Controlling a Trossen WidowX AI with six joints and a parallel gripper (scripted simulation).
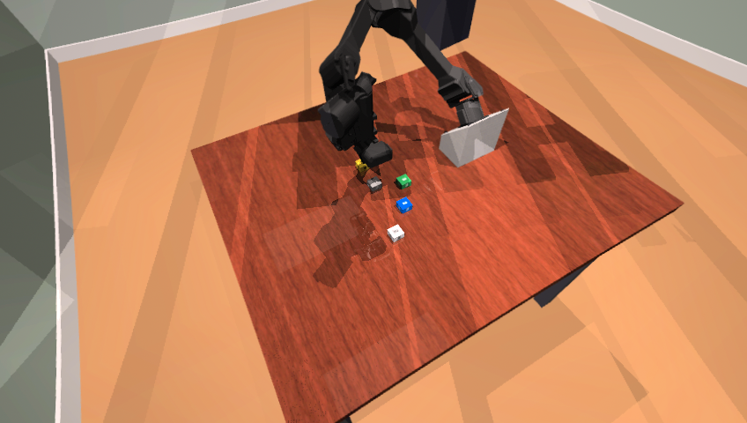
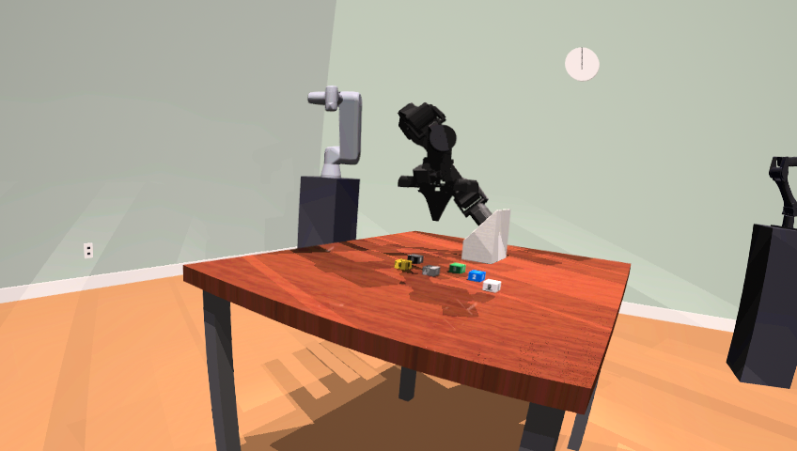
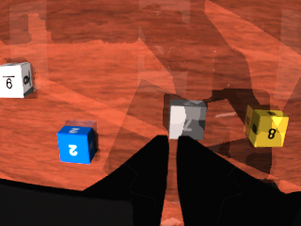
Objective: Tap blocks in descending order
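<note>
My gripper tip is 13 cm above the yellow 8 block, 10 cm to the left of it and 6 cm past it. Round my gripper tip: light grey 7 block: 13 cm below, 4 cm behind, 2 cm to the right; green 3 block: 13 cm below, 11 cm behind, 3 cm to the left; blue 2 block: 13 cm below, 10 cm to the left, 6 cm behind.
</note>
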